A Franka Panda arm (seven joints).
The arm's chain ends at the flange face. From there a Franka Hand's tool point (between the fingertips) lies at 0.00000 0.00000 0.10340 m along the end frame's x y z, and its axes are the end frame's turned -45 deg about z.
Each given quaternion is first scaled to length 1.
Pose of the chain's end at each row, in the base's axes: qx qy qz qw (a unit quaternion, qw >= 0); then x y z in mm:
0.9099 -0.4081 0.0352 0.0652 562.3 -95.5 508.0
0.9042 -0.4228 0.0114 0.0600 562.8 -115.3 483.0
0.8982 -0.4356 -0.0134 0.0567 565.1 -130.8 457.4
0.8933 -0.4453 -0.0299 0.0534 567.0 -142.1 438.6
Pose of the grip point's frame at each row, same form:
0.9968 -0.0288 0.0076 0.0737 563.4 -110.7 405.7
0.9971 -0.0446 -0.0124 0.0598 559.7 -127.5 380.4
0.9966 -0.0587 -0.0341 0.0473 557.5 -140.1 354.7
0.9957 -0.0696 -0.0481 0.0379 556.6 -149.2 336.0

